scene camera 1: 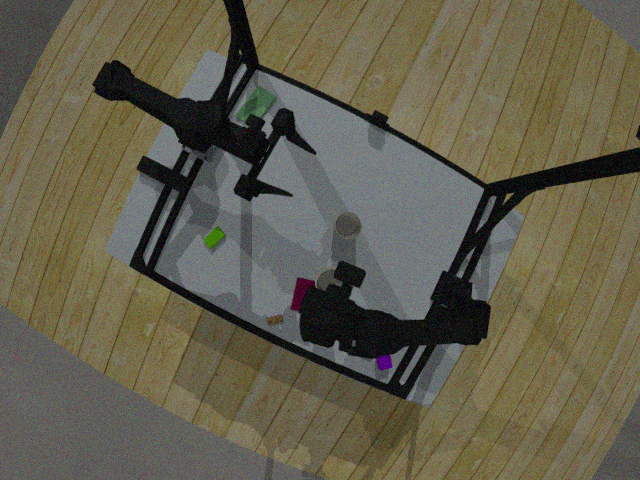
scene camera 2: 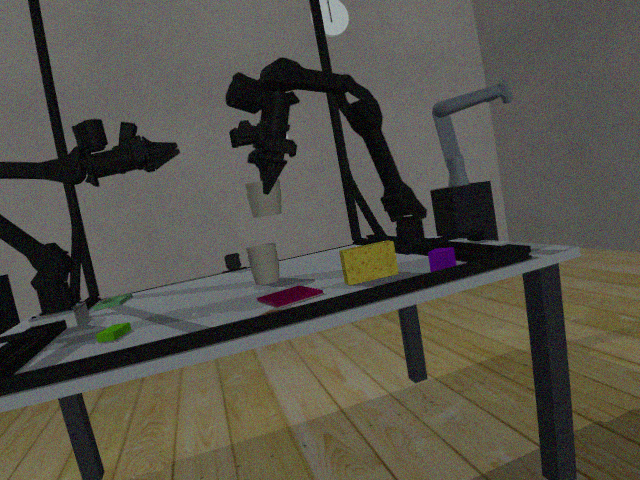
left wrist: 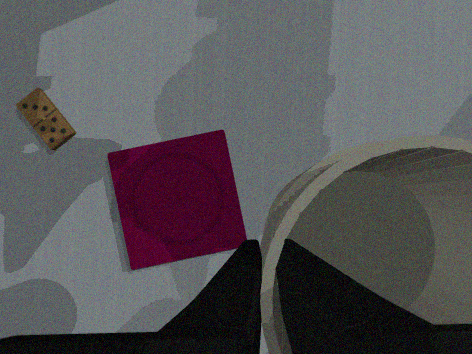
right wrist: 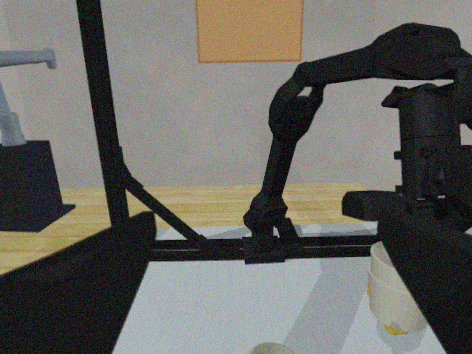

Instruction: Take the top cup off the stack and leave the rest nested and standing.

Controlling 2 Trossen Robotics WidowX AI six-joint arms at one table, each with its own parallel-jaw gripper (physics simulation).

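Seen in the pictures: left gripper, fingertip midpoint: [scene camera 2: 265, 194] [left wrist: 266, 253]; right gripper, fingertip midpoint: [scene camera 1: 304, 174] [scene camera 2: 178, 148] [right wrist: 266, 220]; left arm's base, origin of the base link: [scene camera 1: 451, 291] [scene camera 2: 412, 241] [right wrist: 262, 245]; right arm's base, origin of the base link: [scene camera 1: 201, 140] [scene camera 2: 58, 310].
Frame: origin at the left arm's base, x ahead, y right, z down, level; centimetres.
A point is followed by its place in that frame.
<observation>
A beige cup [scene camera 1: 327, 279] [scene camera 2: 256, 201] [left wrist: 370, 220] [right wrist: 392, 300] hangs upright in the air, its rim pinched by my left gripper [scene camera 2: 267, 190] {x 40.0, y -13.3, z -18.9 cm} [left wrist: 266, 253] {x 40.0, y -13.3, z -18.9 cm}. A line runs around its wall in the right wrist view; I cannot tell if a second cup is nested there. In scene camera 1 the left fingertips are hidden under the arm. The remaining beige stack [scene camera 1: 347, 225] {x 39.5, y 4.8, z -2.2 cm} [scene camera 2: 264, 264] [right wrist: 272, 349] {x 36.5, y 4.0, z -6.2 cm} stands upright on the table, apart from the held cup; how many cups it has I cannot tell. My right gripper [scene camera 1: 303, 174] {x 54.5, y 8.2, z -34.2 cm} [scene camera 2: 177, 148] {x 54.5, y 8.2, z -34.2 cm} is open and empty, high at the picture's left.
A magenta square [scene camera 1: 303, 294] {x 42.6, y -18.9, z 1.3 cm} [scene camera 2: 289, 296] {x 41.0, y -21.1, z 1.3 cm} [left wrist: 177, 200] {x 40.4, y -18.9, z 1.3 cm} lies near the front, by a domino [scene camera 1: 274, 319] {x 47.5, y -29.7, z 1.4 cm} [left wrist: 46, 119] {x 47.3, y -29.7, z 1.3 cm}. A yellow sponge [scene camera 2: 369, 262] {x 23.6, y -22.0, z -1.6 cm} and purple cube [scene camera 1: 384, 362] {x 11.3, y -28.5, z -1.9 cm} [scene camera 2: 442, 259] {x 12.0, y -30.5, z -0.3 cm} are toward the right. A lime block [scene camera 1: 214, 237] {x 73.8, y -14.2, z 0.6 cm} [scene camera 2: 113, 332] {x 73.6, y -17.4, z 0.8 cm} lies left. A black frame [scene camera 1: 320, 98] {x 63.8, y 39.4, z 2.7 cm} edges the table.
</observation>
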